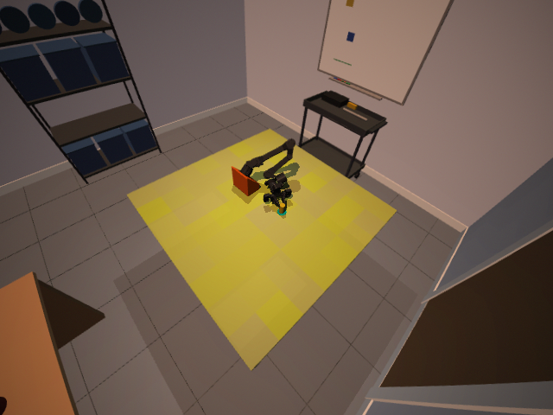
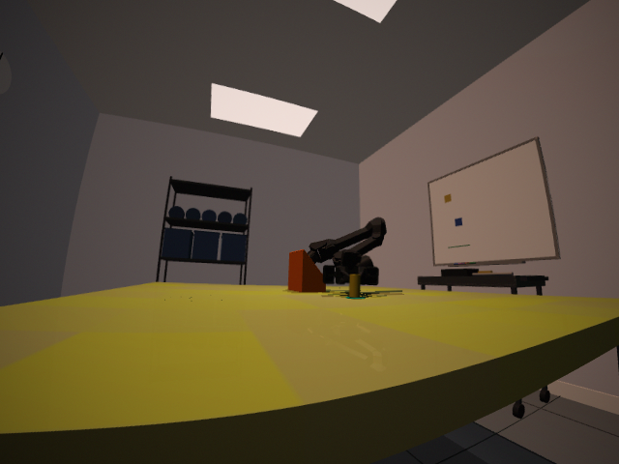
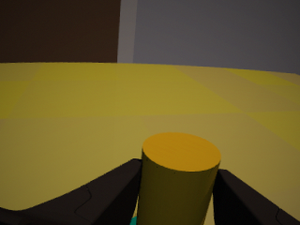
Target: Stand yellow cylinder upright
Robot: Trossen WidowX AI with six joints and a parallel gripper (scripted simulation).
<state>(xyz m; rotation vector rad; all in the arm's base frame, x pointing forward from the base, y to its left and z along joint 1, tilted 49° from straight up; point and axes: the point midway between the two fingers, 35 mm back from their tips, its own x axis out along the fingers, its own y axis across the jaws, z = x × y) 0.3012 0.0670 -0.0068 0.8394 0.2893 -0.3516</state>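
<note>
Now: gripper tip 2 cm above the yellow tall cylinder. Round my gripper tip: cyan circle (6 cm below).
</note>
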